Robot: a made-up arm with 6 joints.
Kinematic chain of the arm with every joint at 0, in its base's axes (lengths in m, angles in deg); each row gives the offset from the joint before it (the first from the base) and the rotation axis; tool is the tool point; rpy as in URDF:
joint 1: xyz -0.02 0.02 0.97 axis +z
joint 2: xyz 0.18 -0.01 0 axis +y
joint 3: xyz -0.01 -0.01 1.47 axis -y
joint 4: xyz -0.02 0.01 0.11 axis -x
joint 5: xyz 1.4 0 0.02 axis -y
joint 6: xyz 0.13 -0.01 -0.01 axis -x
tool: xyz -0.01 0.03 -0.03 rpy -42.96 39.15 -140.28
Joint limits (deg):
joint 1: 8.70..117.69
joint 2: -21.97..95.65
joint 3: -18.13..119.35
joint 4: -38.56..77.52
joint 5: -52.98..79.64
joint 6: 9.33..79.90
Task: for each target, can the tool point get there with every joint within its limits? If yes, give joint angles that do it. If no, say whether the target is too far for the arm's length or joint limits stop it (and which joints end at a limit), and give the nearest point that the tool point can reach.
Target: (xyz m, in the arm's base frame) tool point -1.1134 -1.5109 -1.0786
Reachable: no: joint limits stop it (at a limit: joint 1, joint 2, joint 3, joint 4) | nearest point -0.5735 0.9683 -0.5039 | short by 2.602 m
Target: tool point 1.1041 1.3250 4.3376
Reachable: no: too far | nearest point 0.9093 1.0989 3.6860 | short by 0.717 m
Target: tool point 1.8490 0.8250 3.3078
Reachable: yes | joints 23.99 40.18 86.92 -10.48 38.56 37.74
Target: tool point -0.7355 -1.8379 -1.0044
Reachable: no: joint limits stop it (at a limit: joint 1, joint 2, joint 3, joint 6) | nearest point 1.0773 0.1097 -0.5031 | short by 2.708 m
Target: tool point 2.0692 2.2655 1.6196
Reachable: yes | joints 47.30 83.46 98.55 23.45 1.82 20.06
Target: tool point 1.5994 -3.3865 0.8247
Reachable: no: too far | nearest point 0.6929 -1.4797 3.0422 | short by 3.062 m
